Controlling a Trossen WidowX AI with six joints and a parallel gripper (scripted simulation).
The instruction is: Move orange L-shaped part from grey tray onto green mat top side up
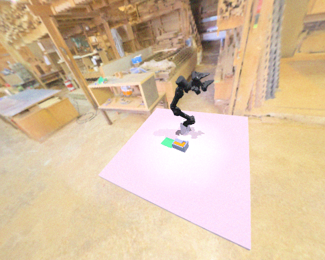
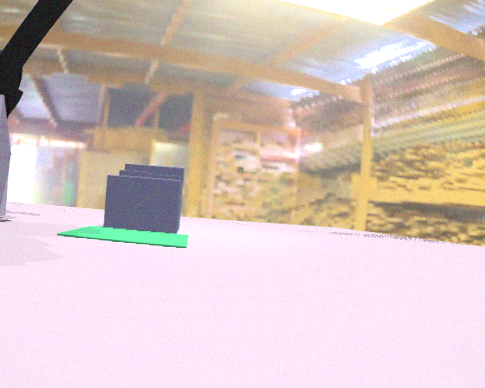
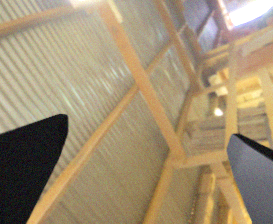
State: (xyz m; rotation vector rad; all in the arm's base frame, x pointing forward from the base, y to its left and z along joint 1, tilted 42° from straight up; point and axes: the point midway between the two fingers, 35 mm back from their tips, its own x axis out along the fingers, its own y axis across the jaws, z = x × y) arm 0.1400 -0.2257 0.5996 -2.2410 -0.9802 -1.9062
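My gripper tip is now 4 cm short of the orange L-shaped part, 25 cm to the left of it and 66 cm above it. From my gripper tip the other things lie so: green mat 41 cm to the right, 72 cm below.
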